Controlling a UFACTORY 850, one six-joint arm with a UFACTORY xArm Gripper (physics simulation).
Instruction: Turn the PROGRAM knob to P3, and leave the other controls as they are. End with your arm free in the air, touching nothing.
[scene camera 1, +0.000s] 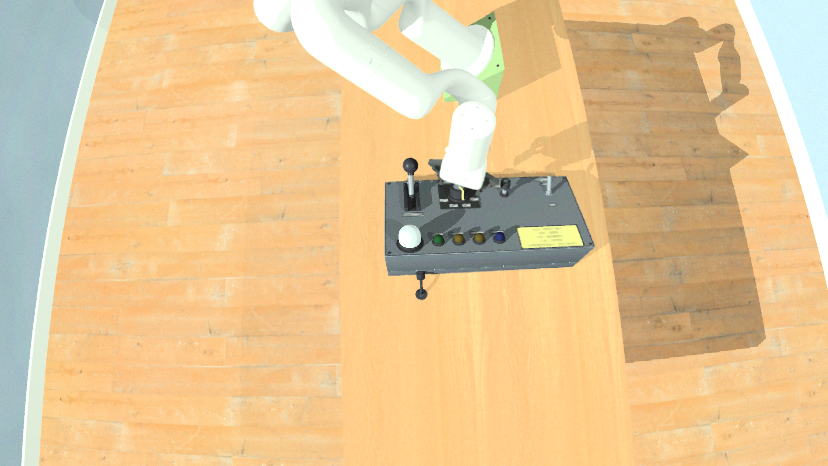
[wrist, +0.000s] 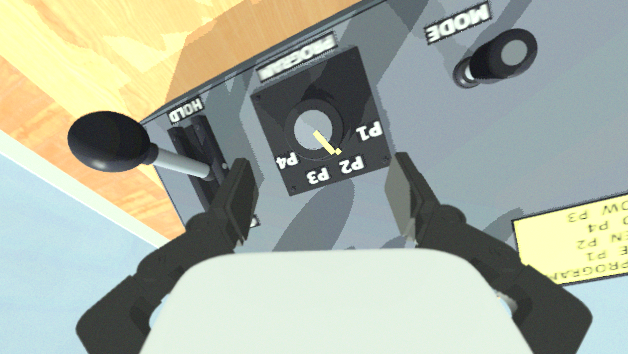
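The round dark PROGRAM knob (scene camera 1: 457, 193) (wrist: 313, 120) has a grey cap and a yellow pointer line. It sits on a black square plate (scene camera 1: 443, 203) (wrist: 350, 75) marked P1 to P4. In the wrist view the pointer (wrist: 324, 142) aims at the P2 label (wrist: 351, 165); the P3 label (wrist: 318, 175) is beside it. My gripper (scene camera 1: 464, 174) (wrist: 320, 173) is open and empty, above the panel. In the wrist view its fingertips are to either side of the plate's lower part, and the knob appears beyond them. In the scene view my wrist partly hides the gripper and plate.
A ball-topped lever (scene camera 1: 410, 165) (wrist: 107, 141) rises near one finger. The MODE control (scene camera 1: 504, 186) (wrist: 513, 52) stands on the plate's other side, with a metal toggle (scene camera 1: 548, 185) farther right. A white dome (scene camera 1: 409, 236), several coloured lamps and a yellow label (scene camera 1: 549, 236) (wrist: 585, 240) line the front.
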